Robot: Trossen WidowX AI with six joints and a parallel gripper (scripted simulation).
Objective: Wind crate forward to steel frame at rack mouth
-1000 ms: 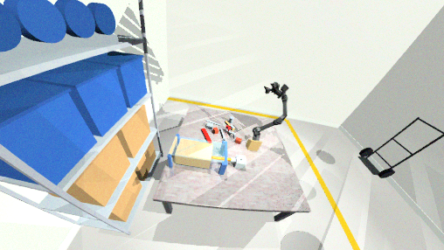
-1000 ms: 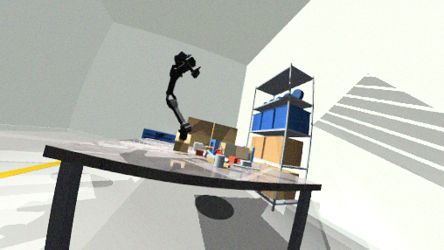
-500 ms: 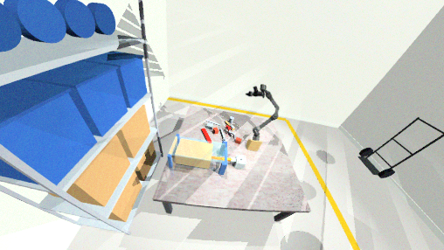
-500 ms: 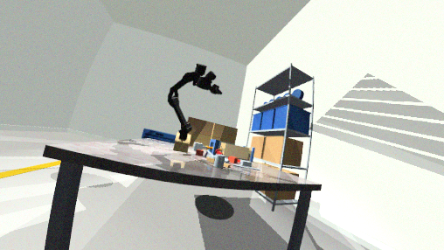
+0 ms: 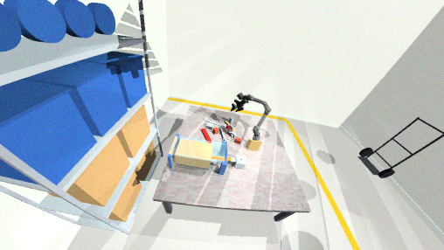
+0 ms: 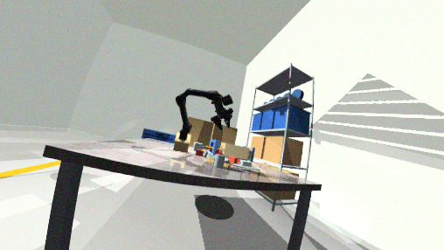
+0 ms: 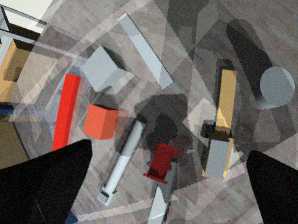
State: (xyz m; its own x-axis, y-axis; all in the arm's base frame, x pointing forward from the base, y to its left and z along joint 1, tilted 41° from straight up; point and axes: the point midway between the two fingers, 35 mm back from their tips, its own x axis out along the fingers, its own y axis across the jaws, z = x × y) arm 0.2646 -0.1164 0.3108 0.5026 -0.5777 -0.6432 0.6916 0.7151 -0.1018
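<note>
Right now the winch is 540 mm to the left of my gripper tip, 210 mm below it and 130 mm behind it. The rest, counted from my gripper tip: red bar (250 mm ahead, 240 mm to the left, 230 mm below).
</note>
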